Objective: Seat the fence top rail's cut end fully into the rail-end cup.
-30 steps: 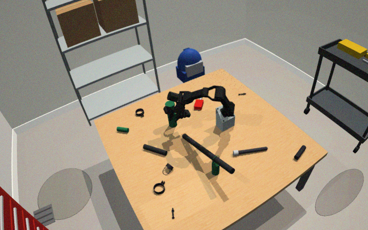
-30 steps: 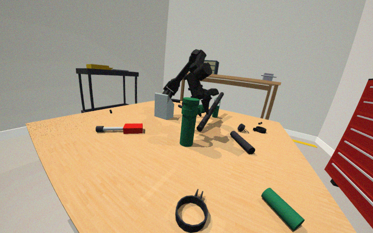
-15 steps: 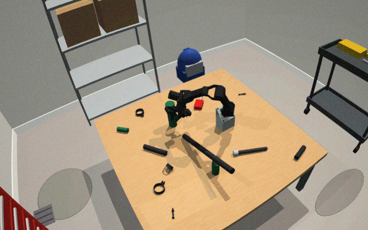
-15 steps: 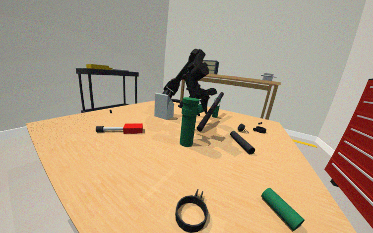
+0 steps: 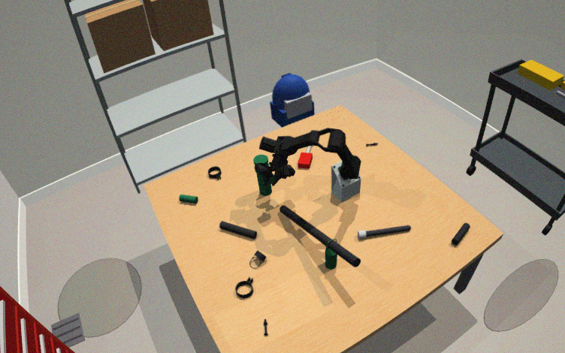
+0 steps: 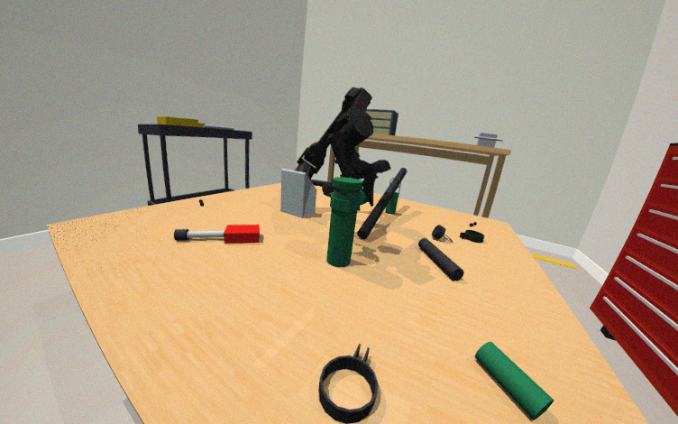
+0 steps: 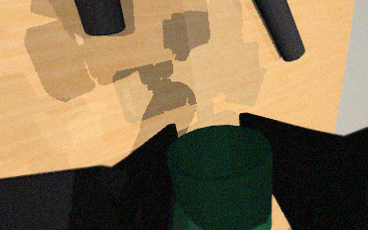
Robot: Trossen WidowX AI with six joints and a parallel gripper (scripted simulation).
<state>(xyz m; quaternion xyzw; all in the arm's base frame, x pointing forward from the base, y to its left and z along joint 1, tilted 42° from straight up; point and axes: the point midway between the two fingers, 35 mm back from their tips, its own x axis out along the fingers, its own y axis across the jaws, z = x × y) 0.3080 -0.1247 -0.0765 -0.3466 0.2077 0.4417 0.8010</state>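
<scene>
Now: the green rail-end cup 2 cm behind my gripper tip, 3 cm to the right of it and 3 cm above it. Also, from my gripper tip: green tube (33 cm ahead, 26 cm to the right, 11 cm below); red-handled tool (35 cm behind, 21 cm to the right, 11 cm below).
</scene>
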